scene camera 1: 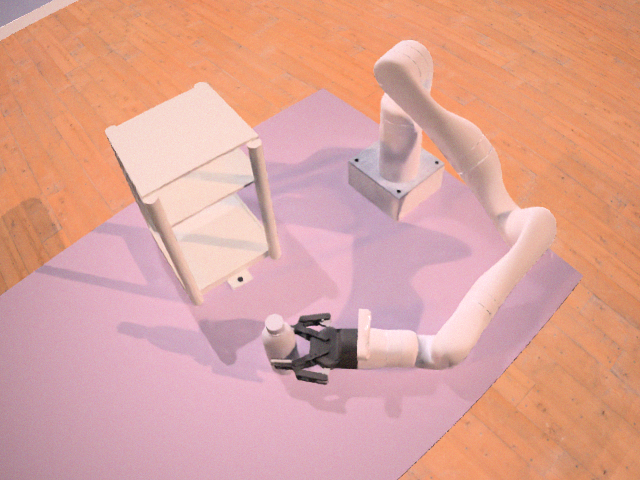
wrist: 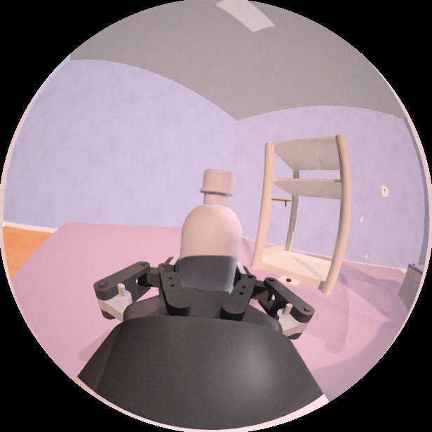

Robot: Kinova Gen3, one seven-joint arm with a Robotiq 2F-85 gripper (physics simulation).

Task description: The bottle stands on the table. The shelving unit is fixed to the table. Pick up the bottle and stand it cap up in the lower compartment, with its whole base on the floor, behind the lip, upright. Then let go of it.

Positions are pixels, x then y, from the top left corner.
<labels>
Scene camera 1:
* my gripper: 272,346
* bottle: 278,337
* shelving unit: 181,159
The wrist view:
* my gripper: 207,265
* bottle: 211,233
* shelving unit: 314,153
</labels>
